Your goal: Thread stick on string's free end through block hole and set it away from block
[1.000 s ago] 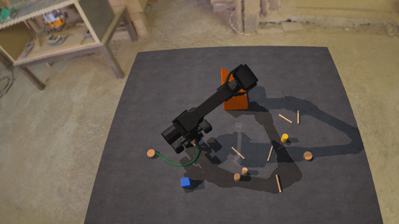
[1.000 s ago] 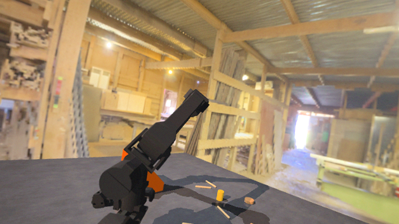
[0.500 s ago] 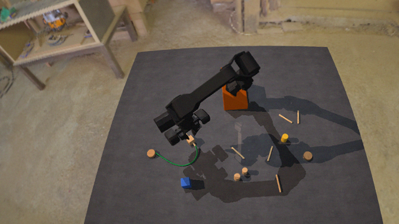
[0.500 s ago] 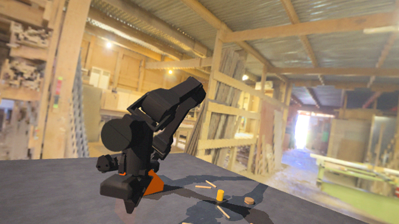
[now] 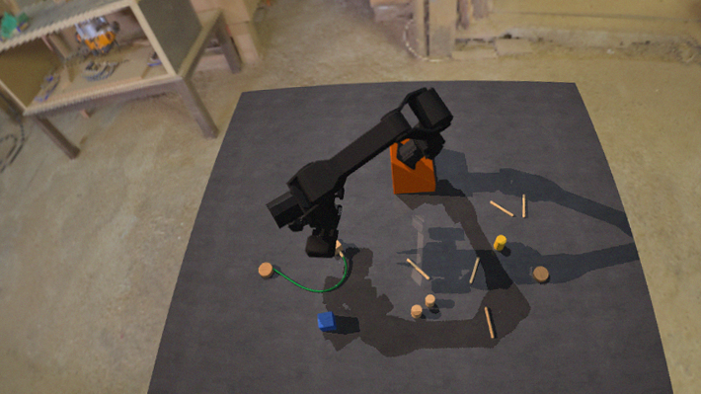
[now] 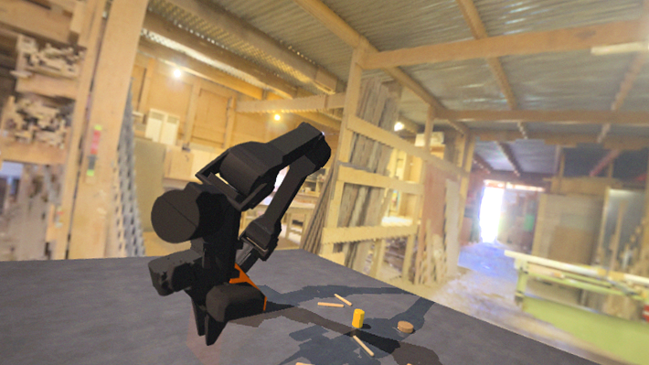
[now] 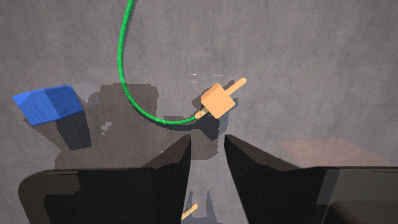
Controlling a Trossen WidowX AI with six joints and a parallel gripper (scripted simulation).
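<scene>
My gripper tip is now 8 cm above the wooden block, 1 cm to the left of it and 1 cm past it. The rest, counted from my gripper tip: blue cube (19 cm ahead, 8 cm below); thin wooden stick (8 cm below, 1 cm behind); round wooden button (19 cm to the right, 9 cm below, 7 cm ahead).
</scene>
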